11 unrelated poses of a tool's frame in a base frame.
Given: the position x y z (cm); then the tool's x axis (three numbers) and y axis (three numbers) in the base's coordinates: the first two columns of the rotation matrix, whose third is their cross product.
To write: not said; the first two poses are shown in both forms.
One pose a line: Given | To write
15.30 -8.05 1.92 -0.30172 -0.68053 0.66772 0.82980 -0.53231 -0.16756 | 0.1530 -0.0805 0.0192 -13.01 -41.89 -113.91
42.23 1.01 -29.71 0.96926 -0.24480 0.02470 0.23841 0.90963 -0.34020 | 0.4223 0.0101 -0.2971 -19.90 -1.42 -14.17
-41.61 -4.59 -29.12 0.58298 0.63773 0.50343 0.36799 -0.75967 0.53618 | -0.4161 -0.0459 -0.2912 141.64 -30.23 47.57
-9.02 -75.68 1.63 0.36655 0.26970 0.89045 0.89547 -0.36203 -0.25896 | -0.0902 -0.7568 0.0163 -145.32 -62.93 36.34
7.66 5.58 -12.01 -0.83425 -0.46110 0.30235 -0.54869 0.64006 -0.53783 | 0.0766 0.0558 -0.1201 -145.65 -17.60 -151.07
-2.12 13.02 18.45 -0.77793 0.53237 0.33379 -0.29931 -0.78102 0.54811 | -0.0212 0.1302 0.1845 35.55 -19.50 145.61
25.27 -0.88 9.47 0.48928 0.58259 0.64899 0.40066 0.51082 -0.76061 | 0.2527 -0.0088 0.0947 -88.76 -40.47 49.98
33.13 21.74 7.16 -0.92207 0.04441 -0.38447 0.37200 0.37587 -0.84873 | 0.3313 0.2174 0.0716 -113.16 22.61 177.24
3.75 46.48 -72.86 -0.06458 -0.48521 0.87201 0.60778 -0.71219 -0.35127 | 0.0375 0.4648 -0.7286 -45.86 -60.69 -97.58
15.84 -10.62 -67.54 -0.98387 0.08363 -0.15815 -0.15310 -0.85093 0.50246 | 0.1584 -0.1062 -0.6754 30.59 9.10 175.14
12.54 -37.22 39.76 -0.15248 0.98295 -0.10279 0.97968 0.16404 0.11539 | 0.1254 -0.3722 0.3976 173.34 5.90 98.82
